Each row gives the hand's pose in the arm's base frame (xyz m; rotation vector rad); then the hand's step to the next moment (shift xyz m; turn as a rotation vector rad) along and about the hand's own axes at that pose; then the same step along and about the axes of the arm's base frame.
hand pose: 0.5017 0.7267 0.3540 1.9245 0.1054 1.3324
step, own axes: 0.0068 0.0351 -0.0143 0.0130 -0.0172 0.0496
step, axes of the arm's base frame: -0.0209 -0.0134 0.0295 0.0527 -0.0090 -0.0084
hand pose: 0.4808 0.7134 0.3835 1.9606 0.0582 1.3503
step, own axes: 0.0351 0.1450 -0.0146 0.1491 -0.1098 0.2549
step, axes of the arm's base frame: -0.0480 -0.0821 0.1159 0.3149 0.0044 0.0093
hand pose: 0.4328 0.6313 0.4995 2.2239 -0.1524 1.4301
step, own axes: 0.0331 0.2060 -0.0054 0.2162 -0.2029 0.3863
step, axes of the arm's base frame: -0.0611 -0.1723 0.1008 0.4855 0.0369 -0.0069
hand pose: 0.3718 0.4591 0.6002 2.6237 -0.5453 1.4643
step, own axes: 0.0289 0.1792 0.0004 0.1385 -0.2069 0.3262
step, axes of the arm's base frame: -0.0483 -0.1748 0.0069 0.4013 0.0760 -0.0394
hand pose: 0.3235 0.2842 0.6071 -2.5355 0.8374 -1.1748
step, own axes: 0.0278 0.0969 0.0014 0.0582 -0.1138 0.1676
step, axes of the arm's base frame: -0.0236 -0.0949 -0.0243 0.2025 0.0527 -0.0252
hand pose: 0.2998 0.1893 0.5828 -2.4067 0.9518 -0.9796
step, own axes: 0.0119 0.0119 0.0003 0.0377 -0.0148 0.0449
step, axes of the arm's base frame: 0.0012 -0.0167 -0.0012 0.0589 -0.0125 -0.0051
